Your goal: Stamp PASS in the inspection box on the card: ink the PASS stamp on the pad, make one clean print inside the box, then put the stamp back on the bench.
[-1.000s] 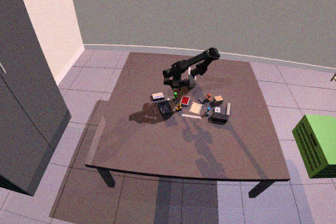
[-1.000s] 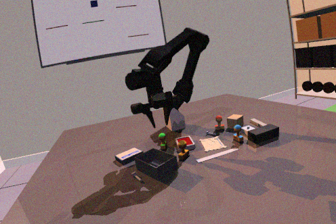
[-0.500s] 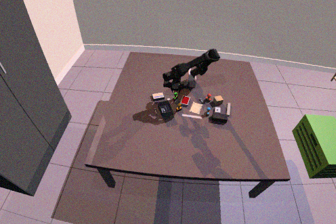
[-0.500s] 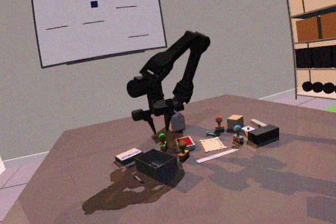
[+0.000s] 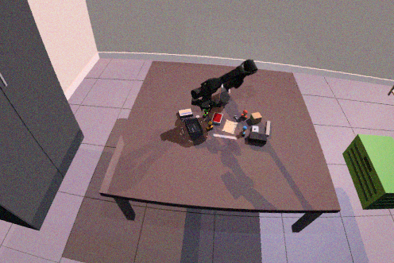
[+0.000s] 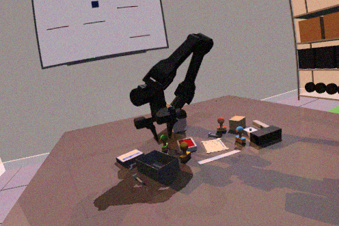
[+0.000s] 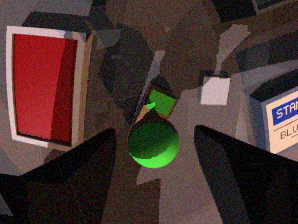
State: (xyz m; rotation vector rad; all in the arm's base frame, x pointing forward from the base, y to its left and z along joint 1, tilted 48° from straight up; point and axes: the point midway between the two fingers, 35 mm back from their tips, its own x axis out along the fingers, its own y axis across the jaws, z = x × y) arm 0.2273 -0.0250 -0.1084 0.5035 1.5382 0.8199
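The green-knobbed stamp is 3 cm below my gripper tip. Also, from my gripper tip: yellow-knobbed stamp (11 cm ahead, 5 cm to the left, 3 cm below); dark bin (14 cm ahead, 5 cm to the right, 3 cm below); red ink pad (1 cm ahead, 8 cm to the left, 4 cm below).
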